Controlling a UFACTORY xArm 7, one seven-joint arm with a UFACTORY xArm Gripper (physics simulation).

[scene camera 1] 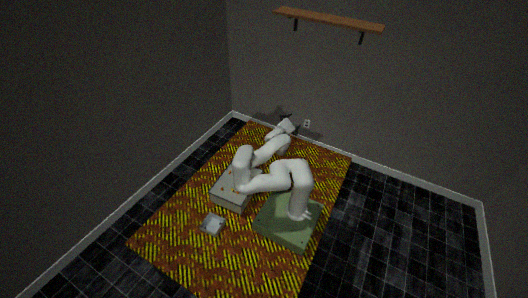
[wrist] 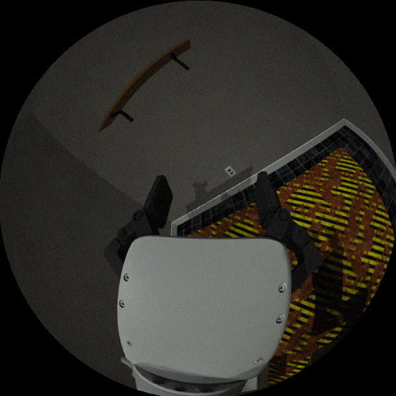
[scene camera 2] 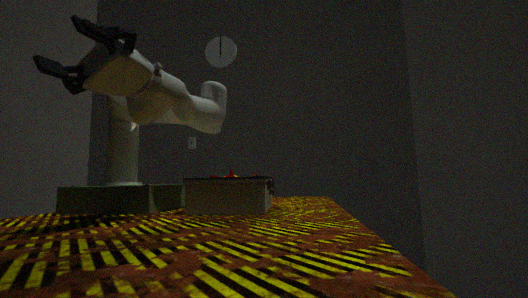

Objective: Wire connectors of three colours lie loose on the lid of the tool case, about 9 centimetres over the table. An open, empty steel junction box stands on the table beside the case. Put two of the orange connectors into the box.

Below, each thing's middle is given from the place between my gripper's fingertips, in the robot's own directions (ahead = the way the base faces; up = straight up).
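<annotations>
The tool case (scene camera 2: 222,195) is well below my hand, and it's a good way ahead of it and far to the left of it.
</annotations>
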